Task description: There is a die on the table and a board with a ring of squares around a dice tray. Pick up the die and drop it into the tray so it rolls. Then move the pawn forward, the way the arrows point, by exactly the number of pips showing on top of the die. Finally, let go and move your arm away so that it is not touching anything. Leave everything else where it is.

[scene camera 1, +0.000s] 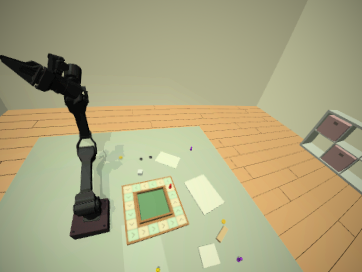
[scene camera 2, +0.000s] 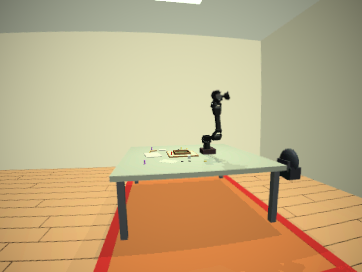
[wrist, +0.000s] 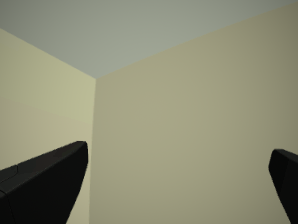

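The gripper holds nothing and is open, and a white sheet is also in view.
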